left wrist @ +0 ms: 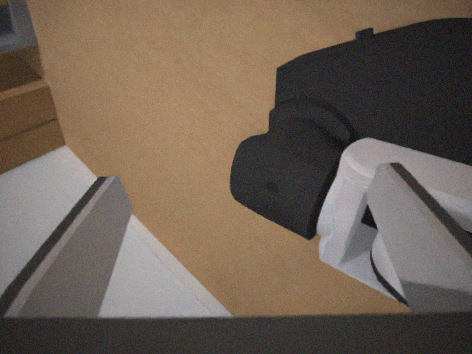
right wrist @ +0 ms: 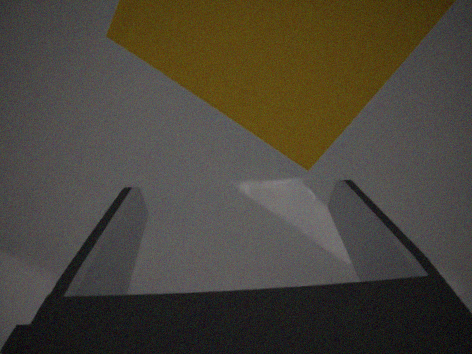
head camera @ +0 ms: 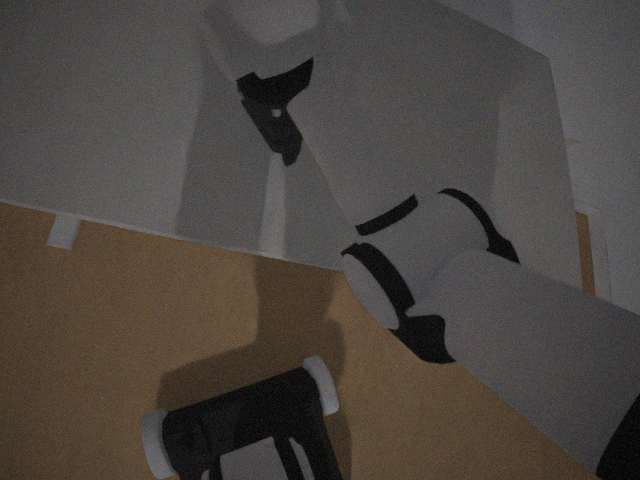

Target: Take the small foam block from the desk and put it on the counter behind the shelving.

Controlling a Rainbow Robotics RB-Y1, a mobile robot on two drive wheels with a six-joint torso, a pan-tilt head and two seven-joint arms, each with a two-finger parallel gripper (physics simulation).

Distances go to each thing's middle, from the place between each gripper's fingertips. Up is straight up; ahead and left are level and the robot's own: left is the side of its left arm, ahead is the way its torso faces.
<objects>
Right now the yellow foam block (right wrist: 295, 81) is 930 mm ahead of my left hand, 500 mm to the right of it and 190 mm above it.
My right hand is 1 cm short of the yellow foam block, 9 cm to the left of it and 2 cm below it.
</objects>
